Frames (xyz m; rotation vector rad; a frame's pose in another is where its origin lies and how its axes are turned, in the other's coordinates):
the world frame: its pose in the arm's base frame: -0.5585 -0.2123 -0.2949 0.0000 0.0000 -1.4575
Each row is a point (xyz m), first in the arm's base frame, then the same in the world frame.
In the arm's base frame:
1: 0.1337 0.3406 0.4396
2: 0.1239 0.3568 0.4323
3: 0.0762 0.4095 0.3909
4: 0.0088 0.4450 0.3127
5: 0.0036 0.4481 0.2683
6: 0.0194 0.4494 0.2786
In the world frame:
1: -0.4711 0.7503 0.7345
2: -0.4883 0.7424 0.7272
3: -0.5461 0.7009 0.6858
4: -0.5890 0.6380 0.6076
5: -0.5926 0.6332 0.5632
6: -0.5921 0.6490 0.5735

